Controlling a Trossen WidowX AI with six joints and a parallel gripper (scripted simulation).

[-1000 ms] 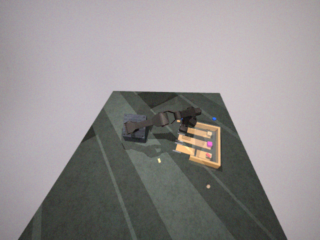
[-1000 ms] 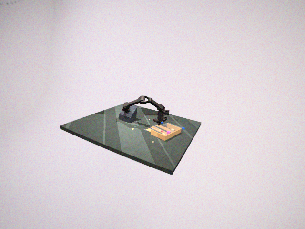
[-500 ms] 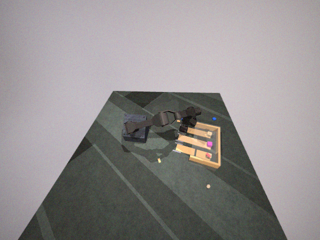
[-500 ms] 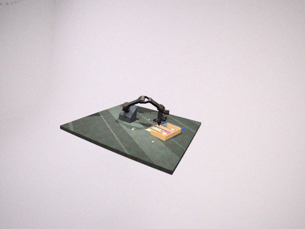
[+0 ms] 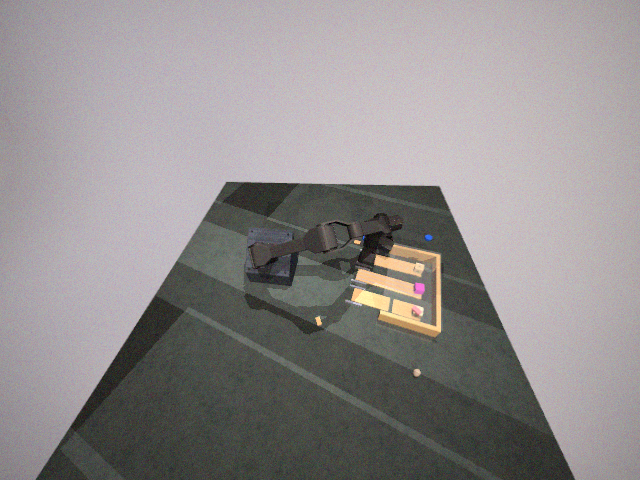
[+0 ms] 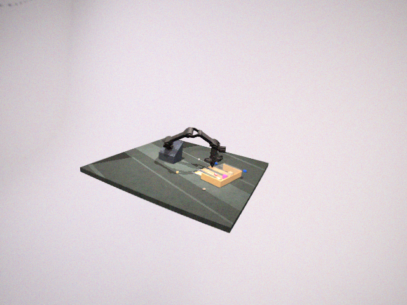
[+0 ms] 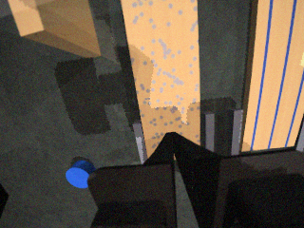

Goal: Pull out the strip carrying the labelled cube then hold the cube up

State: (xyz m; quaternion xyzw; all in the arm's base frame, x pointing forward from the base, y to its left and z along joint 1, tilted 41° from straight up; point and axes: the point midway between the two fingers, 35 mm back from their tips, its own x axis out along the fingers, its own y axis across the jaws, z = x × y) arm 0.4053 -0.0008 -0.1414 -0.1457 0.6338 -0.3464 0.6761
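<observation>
My gripper tip is now 9 cm short of the speckled strip and 3 cm to the left of it. The rest, counted from my gripper tip: red piece: 13 cm ahead, 26 cm to the right, 6 cm above; tan block: 20 cm behind, 29 cm to the right.
</observation>
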